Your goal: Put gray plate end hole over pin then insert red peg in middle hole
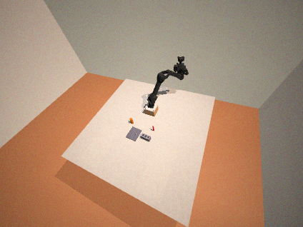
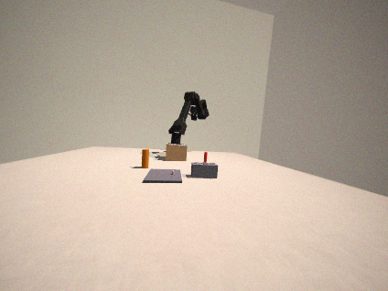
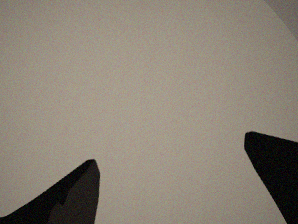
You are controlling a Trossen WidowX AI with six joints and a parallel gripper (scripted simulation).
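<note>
Now: the gray plate 820 mm ahead of my gripper tip, 190 mm to the right of it and 360 mm below it. Round my gripper tip: base (800 mm ahead, 320 mm to the right, 390 mm below); red peg (710 mm ahead, 130 mm to the right, 360 mm below); orange cylinder (660 mm ahead, 400 mm to the right, 360 mm below).
</note>
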